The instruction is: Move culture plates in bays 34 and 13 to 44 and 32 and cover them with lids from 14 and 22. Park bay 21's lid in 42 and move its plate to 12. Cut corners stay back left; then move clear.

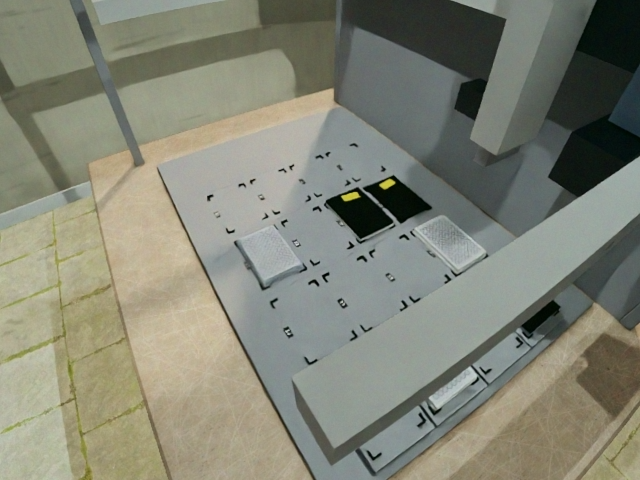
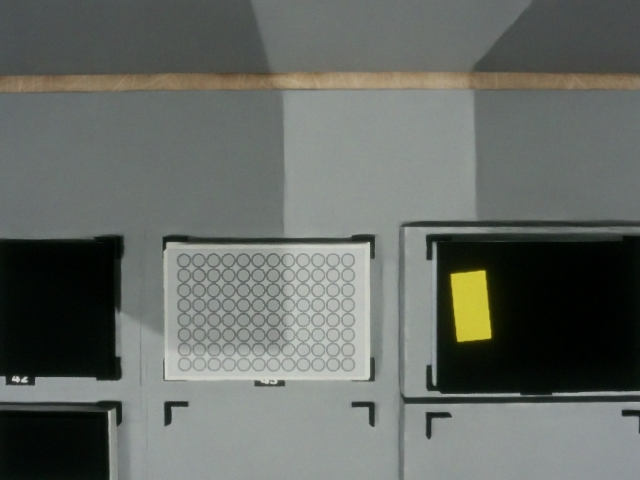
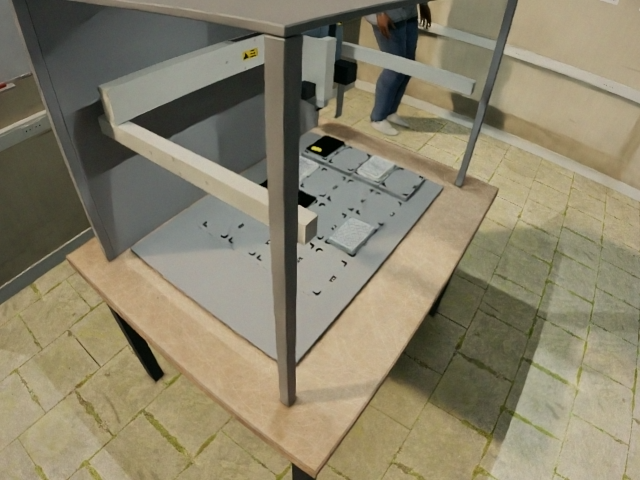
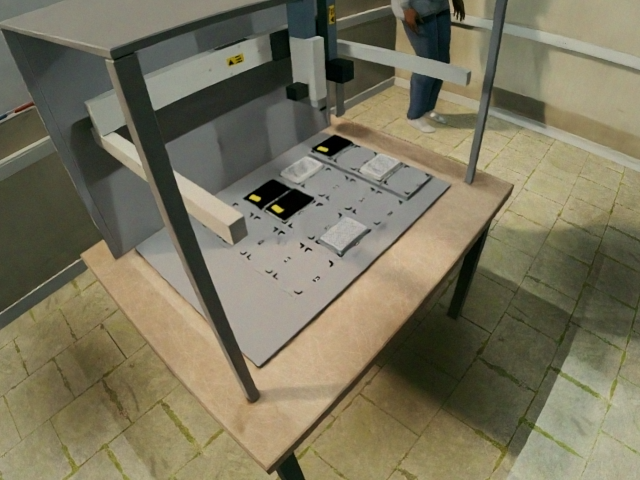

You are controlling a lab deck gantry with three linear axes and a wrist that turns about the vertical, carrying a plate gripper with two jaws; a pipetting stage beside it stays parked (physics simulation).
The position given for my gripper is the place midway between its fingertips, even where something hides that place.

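My gripper point(image 4: 331, 112) is there for me to see, and image 3 shows my gripper point(image 3: 328, 113) too. I also see a frame post point(image 3: 282, 56), which is visible again in image 4 point(image 4: 125, 72), and a back wall point(image 3: 133, 195), visible again as the wall point(image 4: 215, 136). In image 1 there is a black lid point(image 1: 354, 207), along with a white plate point(image 1: 271, 258) and a white plate point(image 1: 454, 387). Image 2 gives me a white plate point(image 2: 232, 310), a black lid point(image 2: 64, 292) and a black lid point(image 2: 512, 317).
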